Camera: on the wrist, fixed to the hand. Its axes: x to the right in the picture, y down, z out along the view.
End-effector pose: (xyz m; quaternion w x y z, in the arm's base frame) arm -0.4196 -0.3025 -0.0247 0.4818 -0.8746 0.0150 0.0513
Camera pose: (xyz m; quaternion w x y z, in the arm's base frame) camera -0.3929 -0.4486 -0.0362 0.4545 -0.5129 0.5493 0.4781
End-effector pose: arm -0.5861 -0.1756 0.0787 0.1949 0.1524 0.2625 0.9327
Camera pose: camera -0.6780 -0.2836 0.0330 0.4885 -0.4436 -0.2140 -0.7203
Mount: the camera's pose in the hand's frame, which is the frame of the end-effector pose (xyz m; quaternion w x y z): 0.0244 0.0859 -0.1193 0.7004 0.1714 -0.1340 0.6798
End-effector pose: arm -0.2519 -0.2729 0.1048 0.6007 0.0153 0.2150 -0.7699
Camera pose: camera -0.2067 -0.2696 -0.0372 0.9703 0.1567 -0.0723 -0.1698
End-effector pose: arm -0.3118 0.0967 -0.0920 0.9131 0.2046 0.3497 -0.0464
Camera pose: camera -0.3478 0.2249 -0.1589 0.6828 0.5313 -0.0245 0.5009
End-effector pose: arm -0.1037 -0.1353 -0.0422 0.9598 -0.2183 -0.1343 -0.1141
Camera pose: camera -0.0321 -0.1174 -0.1717 0.7692 -0.0950 -0.0938 0.6248
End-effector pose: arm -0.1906 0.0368 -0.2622 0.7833 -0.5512 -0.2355 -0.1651
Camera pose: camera -0.1034 -0.0464 -0.3498 0.7237 -0.4340 0.0765 0.5310
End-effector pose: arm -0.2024 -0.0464 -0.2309 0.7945 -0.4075 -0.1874 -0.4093
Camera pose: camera -0.1232 -0.1255 -0.3292 0.8795 -0.3315 -0.0309 0.3402
